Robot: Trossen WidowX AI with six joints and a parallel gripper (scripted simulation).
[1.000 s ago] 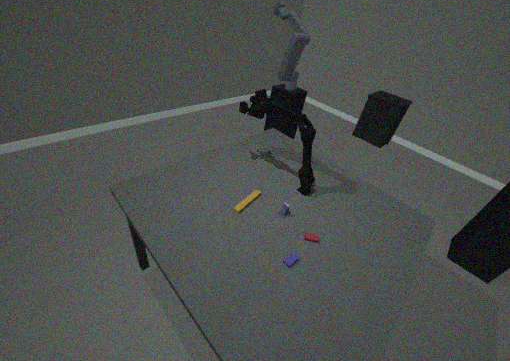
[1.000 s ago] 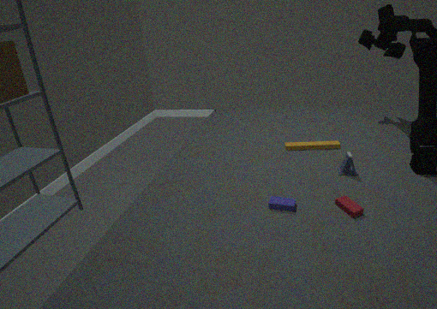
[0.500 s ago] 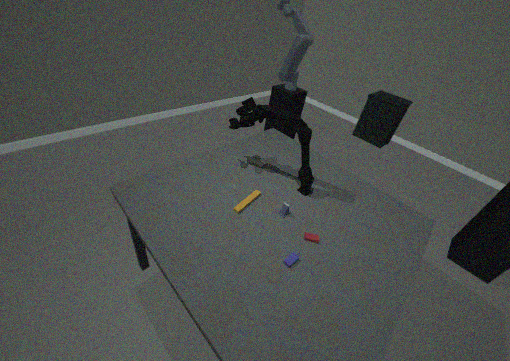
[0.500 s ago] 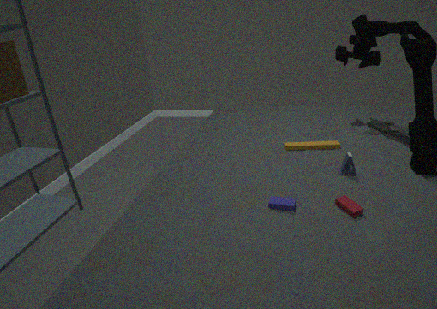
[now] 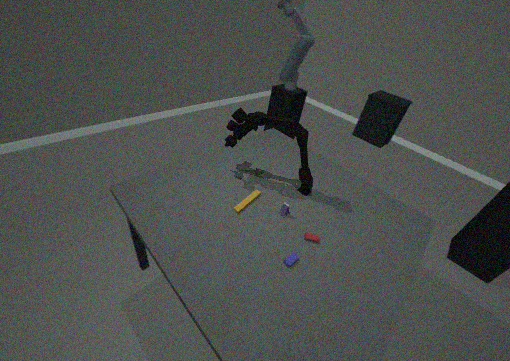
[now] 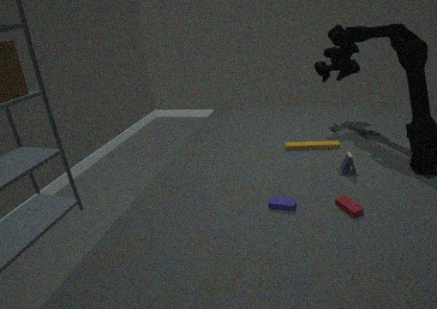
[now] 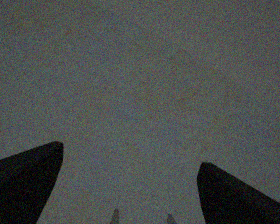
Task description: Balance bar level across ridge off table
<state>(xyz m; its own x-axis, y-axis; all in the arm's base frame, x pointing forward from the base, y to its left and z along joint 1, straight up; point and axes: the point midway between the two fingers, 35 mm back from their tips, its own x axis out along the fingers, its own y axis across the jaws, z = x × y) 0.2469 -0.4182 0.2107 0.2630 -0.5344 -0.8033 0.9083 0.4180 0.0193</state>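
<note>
My gripper tip is 300 mm to the right of the yellow bar, 170 mm above it and 80 mm short of it. Also, from my gripper tip: purple block: 660 mm to the left, 170 mm below, 170 mm ahead; then red block: 660 mm to the left, 170 mm below.
</note>
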